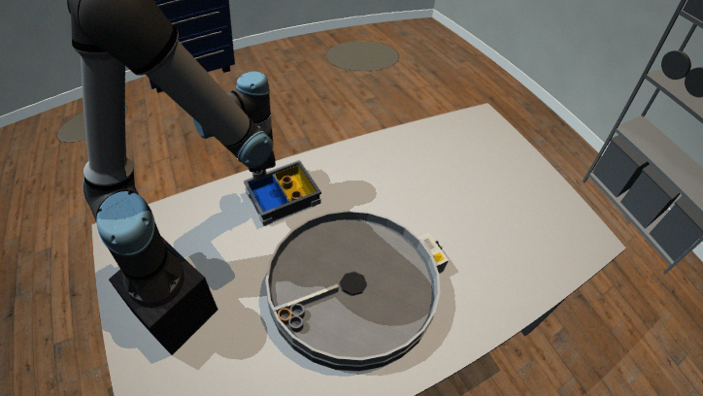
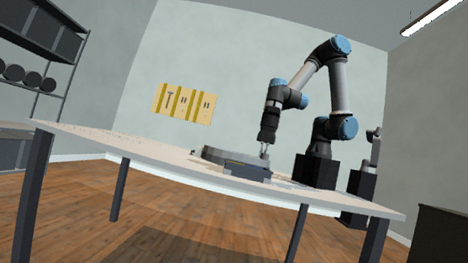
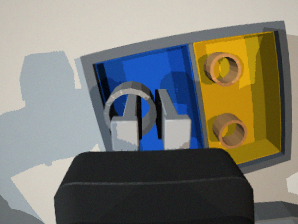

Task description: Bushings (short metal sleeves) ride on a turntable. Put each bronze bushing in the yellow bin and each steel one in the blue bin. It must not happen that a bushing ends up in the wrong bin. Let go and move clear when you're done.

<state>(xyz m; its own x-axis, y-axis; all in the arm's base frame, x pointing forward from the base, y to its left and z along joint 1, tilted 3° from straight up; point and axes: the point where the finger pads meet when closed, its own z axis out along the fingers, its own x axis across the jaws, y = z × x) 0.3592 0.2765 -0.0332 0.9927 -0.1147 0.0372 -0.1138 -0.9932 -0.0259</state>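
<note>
My gripper is now 5 cm short of the bin, 3 cm to the left of it and 8 cm above it. Also, from my hand: round grey turntable 10 cm ahead, 40 cm to the right, 6 cm below.
</note>
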